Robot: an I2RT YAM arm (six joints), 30 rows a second.
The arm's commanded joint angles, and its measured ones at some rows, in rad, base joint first. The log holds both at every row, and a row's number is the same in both.
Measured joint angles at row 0:
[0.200, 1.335, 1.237, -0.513, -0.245, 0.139]
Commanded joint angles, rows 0 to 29:
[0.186, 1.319, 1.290, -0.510, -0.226, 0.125]
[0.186, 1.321, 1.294, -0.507, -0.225, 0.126]
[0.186, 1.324, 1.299, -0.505, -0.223, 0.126]
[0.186, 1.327, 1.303, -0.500, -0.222, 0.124]
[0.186, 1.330, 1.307, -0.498, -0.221, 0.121]
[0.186, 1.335, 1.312, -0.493, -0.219, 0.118]
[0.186, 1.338, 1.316, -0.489, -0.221, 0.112]
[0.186, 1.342, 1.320, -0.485, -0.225, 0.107]
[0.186, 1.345, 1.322, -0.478, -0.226, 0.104]
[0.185, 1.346, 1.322, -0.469, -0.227, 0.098]
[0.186, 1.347, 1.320, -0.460, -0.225, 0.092]
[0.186, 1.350, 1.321, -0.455, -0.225, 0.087]
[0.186, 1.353, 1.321, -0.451, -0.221, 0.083]
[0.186, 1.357, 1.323, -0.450, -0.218, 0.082]
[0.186, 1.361, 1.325, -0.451, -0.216, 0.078]
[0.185, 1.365, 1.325, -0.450, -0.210, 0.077]
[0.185, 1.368, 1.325, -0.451, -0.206, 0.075]
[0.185, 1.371, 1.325, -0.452, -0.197, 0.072]
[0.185, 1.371, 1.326, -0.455, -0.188, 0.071]
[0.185, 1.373, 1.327, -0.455, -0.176, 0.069]
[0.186, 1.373, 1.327, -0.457, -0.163, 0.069]
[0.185, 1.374, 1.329, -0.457, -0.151, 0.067]
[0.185, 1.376, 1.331, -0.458, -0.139, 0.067]
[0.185, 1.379, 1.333, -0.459, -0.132, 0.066]
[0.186, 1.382, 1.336, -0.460, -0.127, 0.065]
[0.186, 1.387, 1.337, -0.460, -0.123, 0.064]
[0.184, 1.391, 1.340, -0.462, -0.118, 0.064]
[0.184, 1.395, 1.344, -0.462, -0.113, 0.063]
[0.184, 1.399, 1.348, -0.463, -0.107, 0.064]
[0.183, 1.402, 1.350, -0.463, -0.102, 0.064]
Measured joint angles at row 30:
[0.200, 1.387, 1.311, -0.479, -0.144, 0.072]
